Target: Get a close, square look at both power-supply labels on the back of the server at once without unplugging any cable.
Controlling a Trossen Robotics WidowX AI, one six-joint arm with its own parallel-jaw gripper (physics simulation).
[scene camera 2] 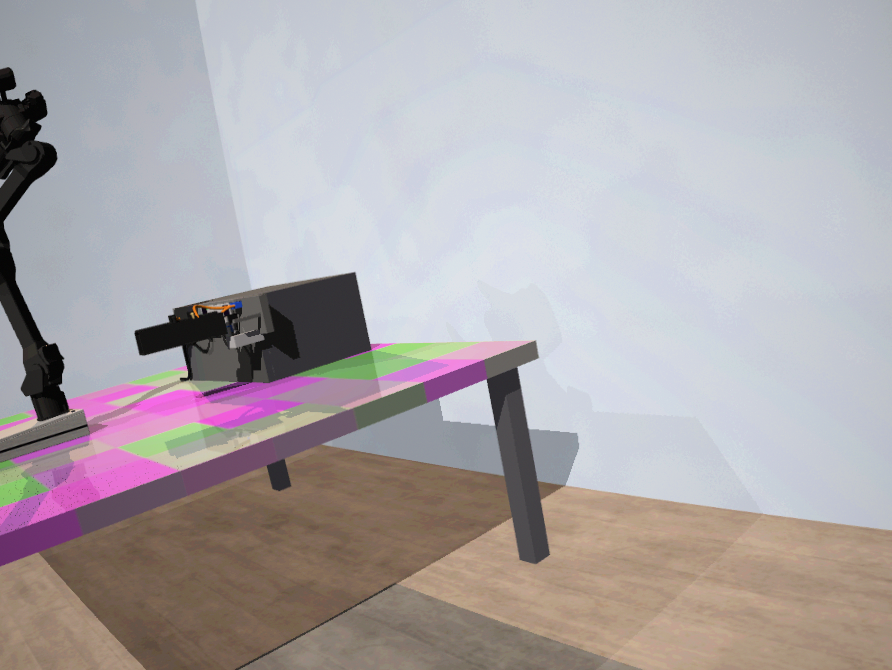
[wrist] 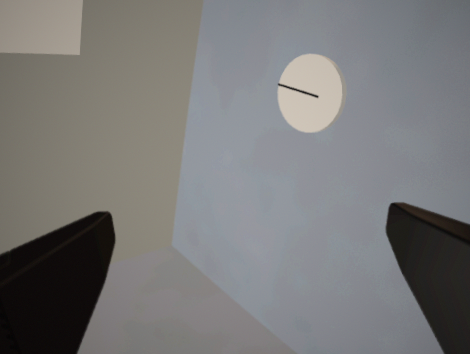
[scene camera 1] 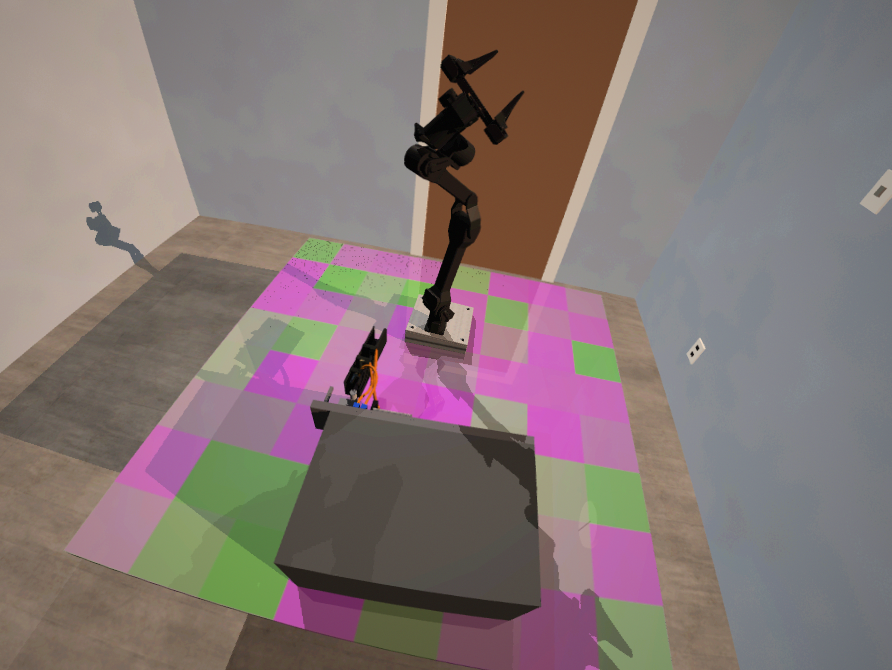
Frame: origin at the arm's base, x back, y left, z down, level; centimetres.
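Seen in the pictures: gripper, fingertip midpoint: (wrist: 251, 222) (scene camera 1: 511, 71); arm's base, link origin: (scene camera 2: 53, 416) (scene camera 1: 435, 326).
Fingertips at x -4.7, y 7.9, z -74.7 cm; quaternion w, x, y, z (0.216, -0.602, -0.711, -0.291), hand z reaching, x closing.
Observation:
Offsets run from my fingertips to a thing's middle. "pt": to the spot under its first point.
The server, a dark grey box (scene camera 1: 425, 504) (scene camera 2: 320, 328), lies on the checkered table (scene camera 1: 620, 562) (scene camera 2: 317, 432). A black jointed bar {dy -20.9, dx -25.5, dz +62.3 cm} (scene camera 1: 365, 360) (scene camera 2: 173, 334) sticks out from its back on the arm's side, with orange cables {pt dy -17.5, dx -29.9, dz +63.8 cm} (scene camera 1: 373, 380) beside it. Blue plugs {dy -17.9, dx -41.4, dz +60.2 cm} (scene camera 2: 235, 305) show at the back. The power-supply labels cannot be made out in any view. My gripper (scene camera 1: 509, 72) (wrist: 251, 222) is open and empty, high above the arm's base and well away from the server. In scene camera 2 the fingers are cut off by the left edge.
The arm's base plate (scene camera 1: 461, 317) (scene camera 2: 72, 425) stands beyond the server's back. A brown door (scene camera 1: 533, 144) is behind the arm. The wrist view faces upper walls, with a pale round disc (wrist: 310, 95) bearing a dark line. A wall outlet (scene camera 1: 695, 351) is at the right.

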